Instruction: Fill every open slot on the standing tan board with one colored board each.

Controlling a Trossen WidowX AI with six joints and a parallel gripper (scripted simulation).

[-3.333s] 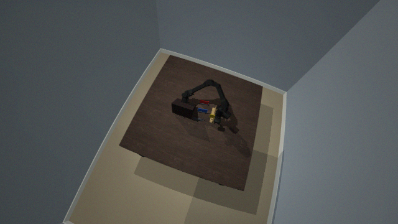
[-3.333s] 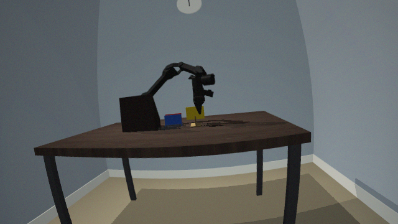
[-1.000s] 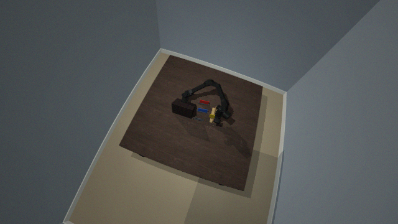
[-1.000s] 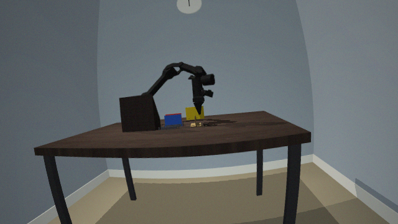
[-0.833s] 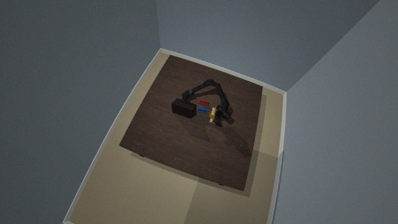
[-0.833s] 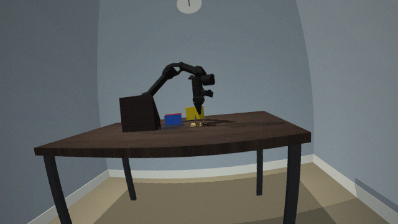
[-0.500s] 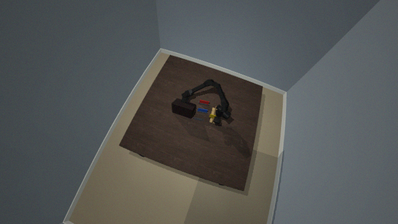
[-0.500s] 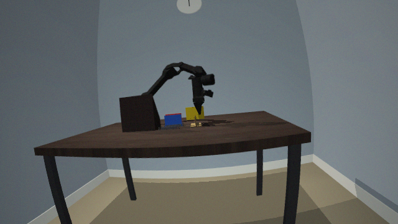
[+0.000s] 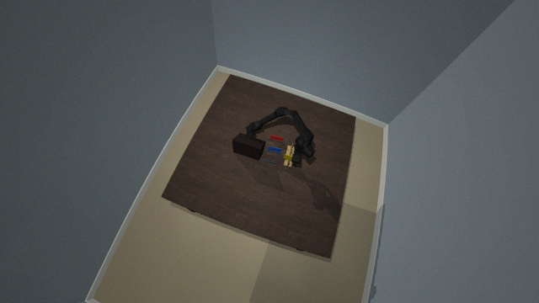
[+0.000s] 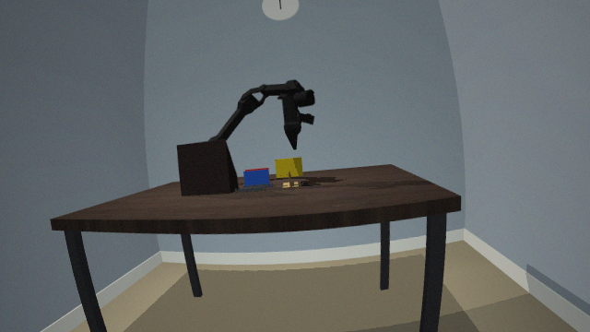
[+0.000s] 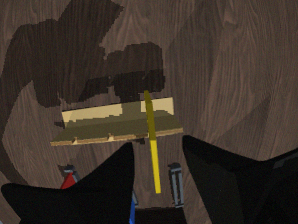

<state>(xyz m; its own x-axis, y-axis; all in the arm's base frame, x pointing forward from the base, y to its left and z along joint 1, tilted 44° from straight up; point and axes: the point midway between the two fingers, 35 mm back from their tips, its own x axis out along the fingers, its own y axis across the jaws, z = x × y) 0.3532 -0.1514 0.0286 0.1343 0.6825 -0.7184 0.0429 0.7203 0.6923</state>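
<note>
Now: the blue board 16 cm behind my gripper tip, 12 cm below it and 6 cm to the left of it. The rest, counted from my gripper tip: red board: 16 cm to the left, 16 cm behind, 12 cm below; then yellow board: 8 cm below, 3 cm behind; then tan board: 11 cm below, 5 cm to the left, 3 cm behind.
</note>
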